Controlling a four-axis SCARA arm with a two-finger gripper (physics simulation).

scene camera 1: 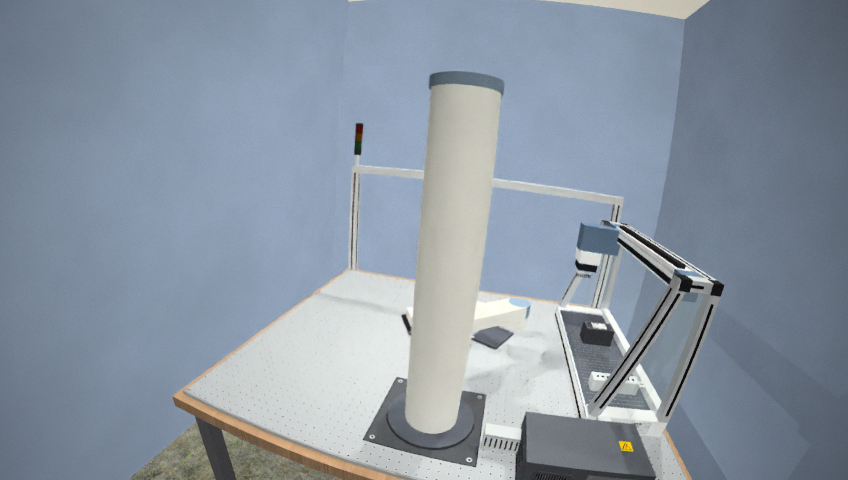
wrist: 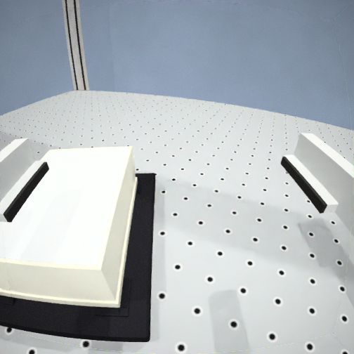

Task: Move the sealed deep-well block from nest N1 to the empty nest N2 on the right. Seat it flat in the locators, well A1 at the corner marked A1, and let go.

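Observation:
The sealed deep-well block, cream-white with a smooth top, sits on the black nest N1 at the left of the wrist view. My gripper is wide open with nothing between its pads. Its left finger overlaps the block's left part in this view; its right finger is far to the block's right, over the table. The gripper is offset to the right of the block. In scene camera 1 the column hides the gripper and most of N1. The dark empty nest N2 lies right of the column. The A1 marks cannot be made out.
The thick white column stands on a dark base plate. A cream arm link reaches past it near N2. A framed station stands at the right, and a dark control box at the front right.

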